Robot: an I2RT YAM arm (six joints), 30 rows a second.
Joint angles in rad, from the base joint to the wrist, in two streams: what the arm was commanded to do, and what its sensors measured. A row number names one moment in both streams.
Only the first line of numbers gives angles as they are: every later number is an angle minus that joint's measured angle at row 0.
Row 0, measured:
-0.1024 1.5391 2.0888 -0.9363 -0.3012 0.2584
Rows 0 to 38, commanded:
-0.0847 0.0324 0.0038 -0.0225 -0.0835 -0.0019
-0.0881 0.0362 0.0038 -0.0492 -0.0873 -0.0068
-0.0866 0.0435 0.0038 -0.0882 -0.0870 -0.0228
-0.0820 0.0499 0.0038 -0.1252 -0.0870 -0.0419
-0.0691 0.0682 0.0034 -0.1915 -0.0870 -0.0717
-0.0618 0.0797 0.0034 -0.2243 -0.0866 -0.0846
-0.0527 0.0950 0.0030 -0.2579 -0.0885 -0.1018
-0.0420 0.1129 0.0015 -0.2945 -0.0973 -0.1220
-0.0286 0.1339 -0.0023 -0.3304 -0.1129 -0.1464
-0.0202 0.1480 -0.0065 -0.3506 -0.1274 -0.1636
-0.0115 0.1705 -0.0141 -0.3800 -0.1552 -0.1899
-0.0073 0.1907 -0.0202 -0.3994 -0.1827 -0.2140
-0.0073 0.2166 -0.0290 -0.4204 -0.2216 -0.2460
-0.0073 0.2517 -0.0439 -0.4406 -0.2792 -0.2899
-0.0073 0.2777 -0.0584 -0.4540 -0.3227 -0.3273
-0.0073 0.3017 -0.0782 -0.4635 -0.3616 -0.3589
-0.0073 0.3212 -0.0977 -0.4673 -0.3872 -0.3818
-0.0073 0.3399 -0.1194 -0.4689 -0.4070 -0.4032
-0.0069 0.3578 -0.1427 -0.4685 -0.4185 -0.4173
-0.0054 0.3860 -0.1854 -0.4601 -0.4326 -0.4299
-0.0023 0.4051 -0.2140 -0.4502 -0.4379 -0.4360
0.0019 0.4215 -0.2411 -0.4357 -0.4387 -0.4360
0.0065 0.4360 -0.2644 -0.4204 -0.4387 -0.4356
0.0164 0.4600 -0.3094 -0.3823 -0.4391 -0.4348
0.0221 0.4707 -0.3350 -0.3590 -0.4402 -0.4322
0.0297 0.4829 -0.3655 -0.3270 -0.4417 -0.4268
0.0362 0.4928 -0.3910 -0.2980 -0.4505 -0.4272
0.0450 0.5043 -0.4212 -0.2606 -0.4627 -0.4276
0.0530 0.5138 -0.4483 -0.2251 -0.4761 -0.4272
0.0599 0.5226 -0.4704 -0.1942 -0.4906 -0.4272
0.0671 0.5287 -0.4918 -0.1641 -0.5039 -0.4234
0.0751 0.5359 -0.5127 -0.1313 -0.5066 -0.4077
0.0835 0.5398 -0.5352 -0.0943 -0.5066 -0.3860
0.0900 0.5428 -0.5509 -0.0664 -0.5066 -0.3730
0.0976 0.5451 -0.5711 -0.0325 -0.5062 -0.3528
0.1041 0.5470 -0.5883 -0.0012 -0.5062 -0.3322
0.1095 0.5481 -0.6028 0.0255 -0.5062 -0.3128
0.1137 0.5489 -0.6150 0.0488 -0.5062 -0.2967
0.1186 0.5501 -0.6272 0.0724 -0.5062 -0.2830
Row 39, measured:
0.0999 0.5405 -0.5944 0.0332 -0.4726 -0.3505
